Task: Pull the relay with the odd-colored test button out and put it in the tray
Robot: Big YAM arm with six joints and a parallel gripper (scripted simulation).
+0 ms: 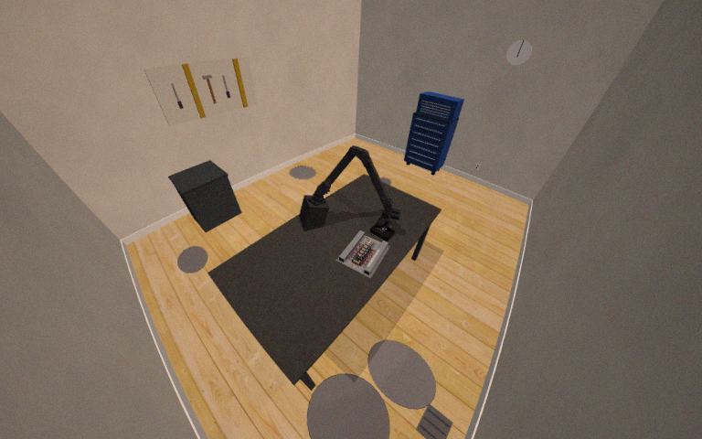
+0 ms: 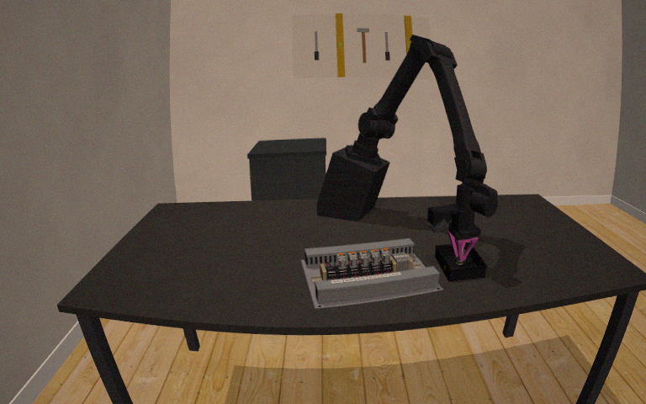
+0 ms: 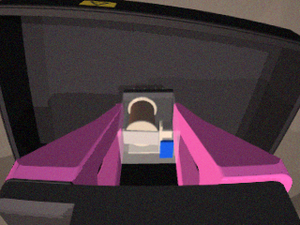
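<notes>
Right now the relay is right at my hand. Round my hand: black tray: 2 cm below.
</notes>
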